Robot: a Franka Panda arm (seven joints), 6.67 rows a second.
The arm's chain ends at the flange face. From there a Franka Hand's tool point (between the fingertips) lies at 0.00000 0.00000 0.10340 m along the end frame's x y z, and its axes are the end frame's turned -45 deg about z.
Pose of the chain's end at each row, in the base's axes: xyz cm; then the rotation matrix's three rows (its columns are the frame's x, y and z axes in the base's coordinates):
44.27 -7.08 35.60; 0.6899 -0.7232 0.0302; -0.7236 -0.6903 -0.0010; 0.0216 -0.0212 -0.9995
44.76 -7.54 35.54; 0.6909 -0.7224 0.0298; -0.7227 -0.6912 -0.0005; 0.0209 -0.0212 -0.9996
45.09 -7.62 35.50; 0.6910 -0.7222 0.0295; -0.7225 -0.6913 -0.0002; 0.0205 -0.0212 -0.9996
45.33 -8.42 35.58; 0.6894 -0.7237 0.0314; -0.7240 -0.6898 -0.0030; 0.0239 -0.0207 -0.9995
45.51 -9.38 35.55; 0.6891 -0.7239 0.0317; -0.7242 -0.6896 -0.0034; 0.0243 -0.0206 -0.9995
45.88 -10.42 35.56; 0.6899 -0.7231 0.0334; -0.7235 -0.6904 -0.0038; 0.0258 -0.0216 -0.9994
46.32 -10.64 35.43; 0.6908 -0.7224 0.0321; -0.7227 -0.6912 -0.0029; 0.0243 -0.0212 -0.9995
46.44 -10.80 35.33; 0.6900 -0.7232 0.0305; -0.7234 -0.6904 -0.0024; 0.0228 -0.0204 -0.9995
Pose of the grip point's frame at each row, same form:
44.58 -7.09 25.27; 0.9992 -0.0235 0.0302; -0.0235 -0.9998 -0.0010; 0.0303 0.0003 -0.9995
45.07 -7.55 25.20; 0.9994 -0.0223 0.0298; -0.0223 -0.9998 -0.0005; 0.0298 -0.0002 -0.9996
45.40 -7.62 25.16; 0.9993 -0.0221 0.0295; -0.0221 -0.9997 -0.0002; 0.0295 -0.0005 -0.9996
45.65 -8.45 25.25; 0.9992 -0.0243 0.0314; -0.0242 -0.9997 -0.0030; 0.0315 0.0023 -0.9995
45.84 -9.42 25.22; 0.9991 -0.0246 0.0317; -0.0245 -0.9997 -0.0034; 0.0317 0.0026 -0.9995
46.23 -10.46 25.23; 0.9991 -0.0235 0.0334; -0.0234 -0.9998 -0.0038; 0.0335 0.0030 -0.9994
46.65 -10.67 25.10; 0.9993 -0.0223 0.0321; -0.0223 -0.9998 -0.0029; 0.0322 0.0022 -0.9995
46.76 -10.82 25.00; 0.9993 -0.0235 0.0305; -0.0233 -0.9997 -0.0024; 0.0305 0.0017 -0.9995

